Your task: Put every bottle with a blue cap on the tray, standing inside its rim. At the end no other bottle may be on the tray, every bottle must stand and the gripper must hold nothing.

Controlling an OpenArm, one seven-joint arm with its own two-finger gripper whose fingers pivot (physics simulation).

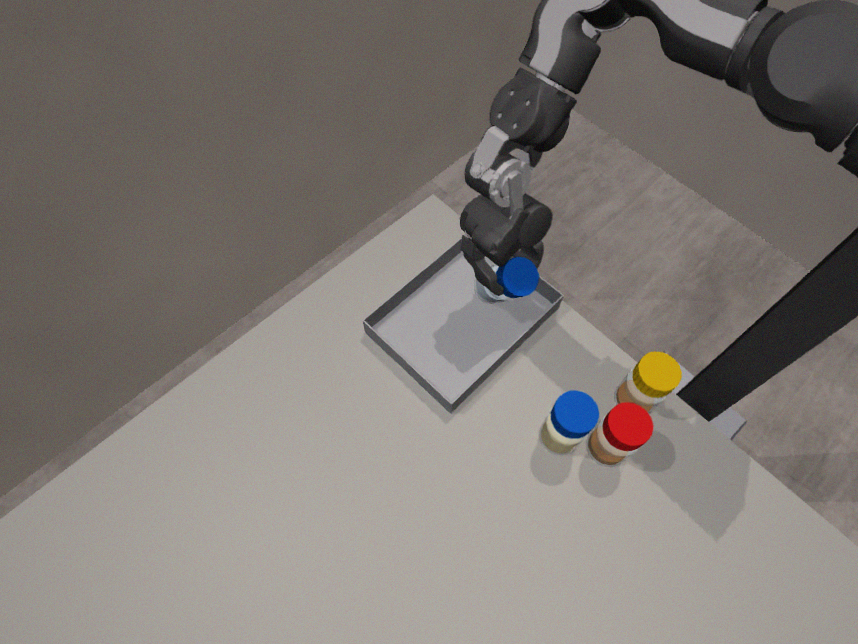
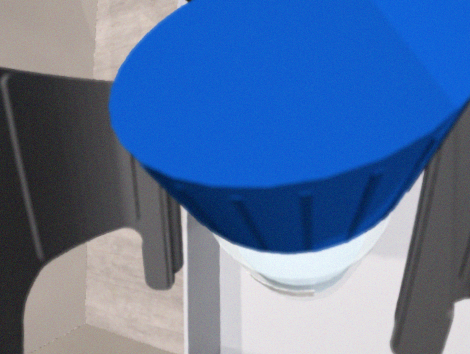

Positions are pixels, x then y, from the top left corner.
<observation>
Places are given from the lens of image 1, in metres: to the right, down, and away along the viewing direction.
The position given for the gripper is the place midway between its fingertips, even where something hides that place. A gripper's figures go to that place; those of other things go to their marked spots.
gripper (image 1: 506, 273): 0.11, -0.07, 0.80
grey tray (image 1: 435, 327): 0.01, 0.01, 0.85
yellow-capped bottle (image 1: 657, 374): 0.29, 0.07, 0.71
red-capped bottle (image 1: 627, 426): 0.24, 0.13, 0.68
The marked spots on the red-capped bottle and the grey tray are 0.31 m apart.
</observation>
